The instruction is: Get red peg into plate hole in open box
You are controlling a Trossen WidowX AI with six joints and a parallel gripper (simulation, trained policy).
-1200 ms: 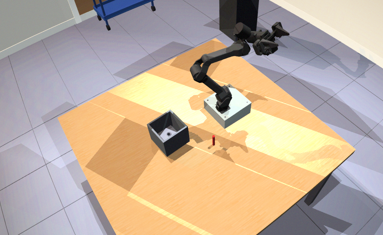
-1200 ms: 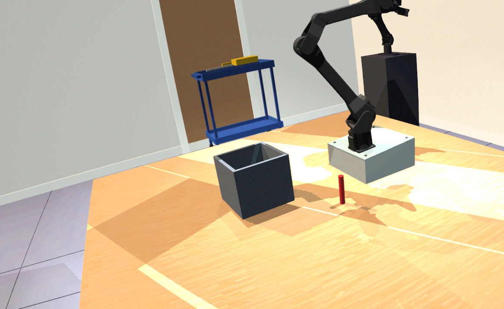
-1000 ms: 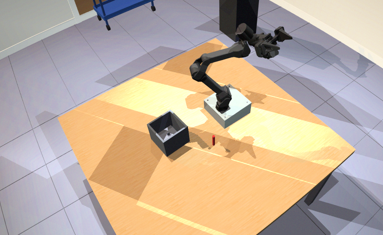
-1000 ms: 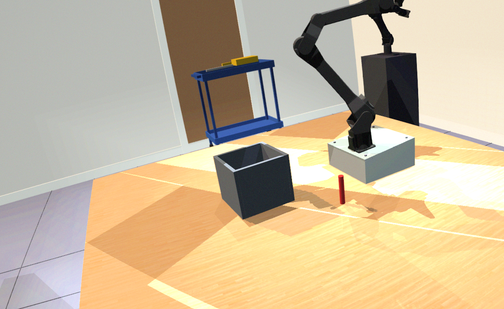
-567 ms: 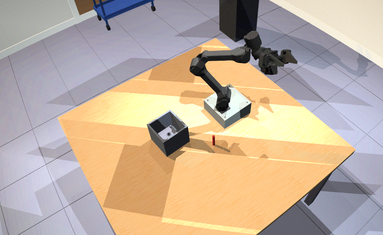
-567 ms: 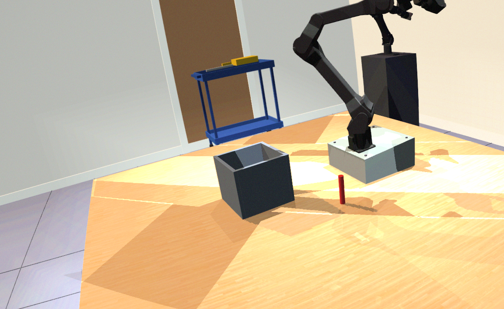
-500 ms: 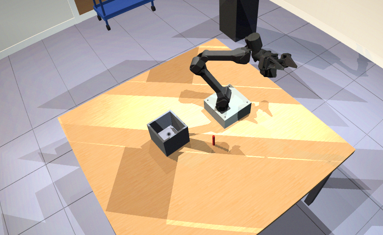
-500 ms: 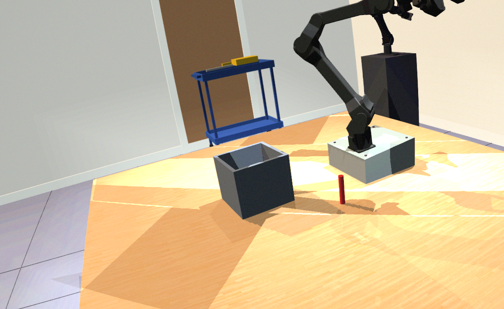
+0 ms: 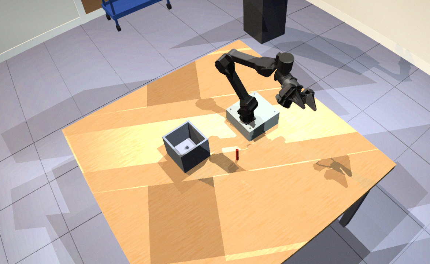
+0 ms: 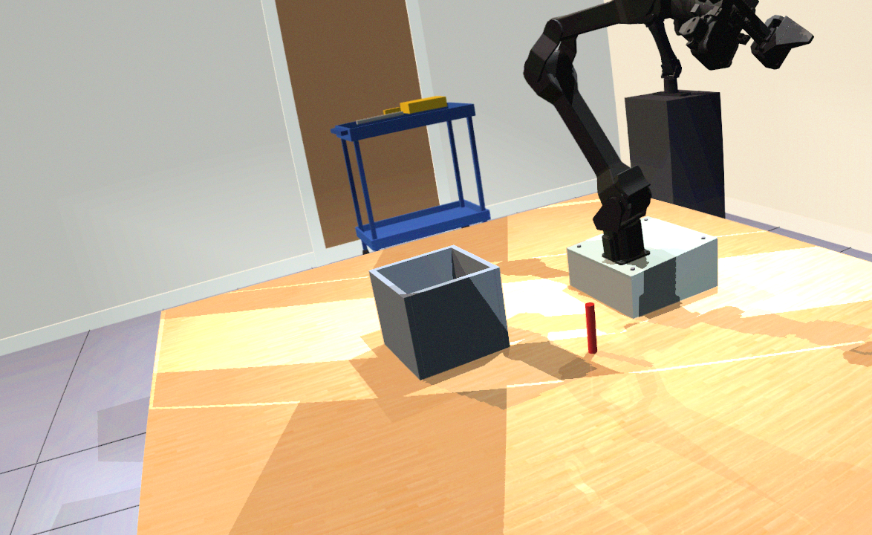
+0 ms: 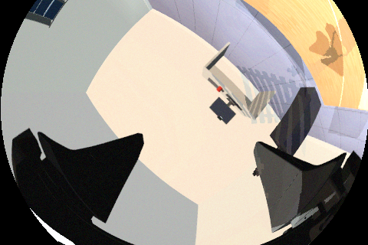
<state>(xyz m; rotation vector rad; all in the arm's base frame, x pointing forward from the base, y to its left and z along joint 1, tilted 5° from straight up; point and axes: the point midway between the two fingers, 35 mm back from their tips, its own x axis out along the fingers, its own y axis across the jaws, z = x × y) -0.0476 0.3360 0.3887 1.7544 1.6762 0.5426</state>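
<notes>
Right now my gripper tip is 170 mm short of the red peg, 240 mm to the left of it and 430 mm above it. Also, from my gripper tip: plate 360 mm ahead, 400 mm to the right, 420 mm below.
</notes>
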